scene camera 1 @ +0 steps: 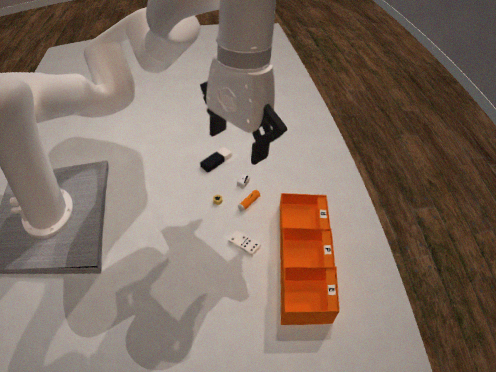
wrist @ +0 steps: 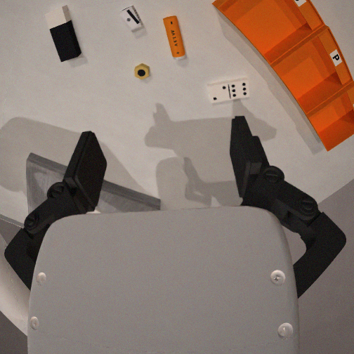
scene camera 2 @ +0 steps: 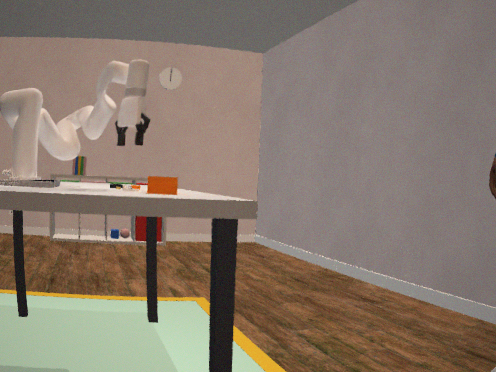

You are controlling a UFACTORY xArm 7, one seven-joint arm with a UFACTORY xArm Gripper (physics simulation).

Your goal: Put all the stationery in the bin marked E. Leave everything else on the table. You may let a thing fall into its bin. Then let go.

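Frame: origin at the arm's base, x left, y back, z up, level; millimetres.
Seen in the pictures: gripper, fingertip midpoint: [scene camera 1: 237, 145] [scene camera 2: 129, 145]; arm's base, link origin: [scene camera 1: 48, 214] [scene camera 2: 24, 180].
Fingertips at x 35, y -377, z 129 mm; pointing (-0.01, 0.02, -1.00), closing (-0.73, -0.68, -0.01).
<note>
Offsets run from my fingertips to a thing's top centre. "*": to the spot under its first point.
A black eraser with a white end @[dx +121, dy +34, dz -132 mm] [scene camera 1: 213, 161] [wrist: 65, 40] lies on the table. A small pale pencil sharpener with a dark blade @[dx +61, dy -18, dz -134 mm] [scene camera 1: 243, 180] [wrist: 132, 18] lies beside an orange AA battery @[dx +9, dy -24, dz -131 mm] [scene camera 1: 249, 199] [wrist: 174, 37]. A brass nut @[dx +15, dy +32, dz -137 mm] [scene camera 1: 217, 202] [wrist: 142, 66] and a white domino @[dx -84, dy -11, dz -138 mm] [scene camera 1: 245, 243] [wrist: 211, 93] lie near them. The bin marked E @[* dx -251, dy -97, dz -122 mm] [scene camera 1: 307, 318] [wrist: 331, 143] is the end compartment of the orange box, nearest the camera in scene camera 1, and looks empty. My gripper [scene camera 1: 238, 146] [scene camera 2: 130, 144] [wrist: 163, 139] is open and empty, high above the table, fingers pointing down.
The bins marked P @[dx -126, dy -112, dz -99 mm] [scene camera 1: 327, 239] and B @[* dx -2, dy -123, dz -117 mm] [scene camera 1: 304, 196] adjoin E in one row, with walls between them. The grey base plate [scene camera 1: 80, 220] [wrist: 125, 199] stands under the arm's foot. Behind the table in scene camera 2 is a low shelf unit [scene camera 2: 52, 227].
</note>
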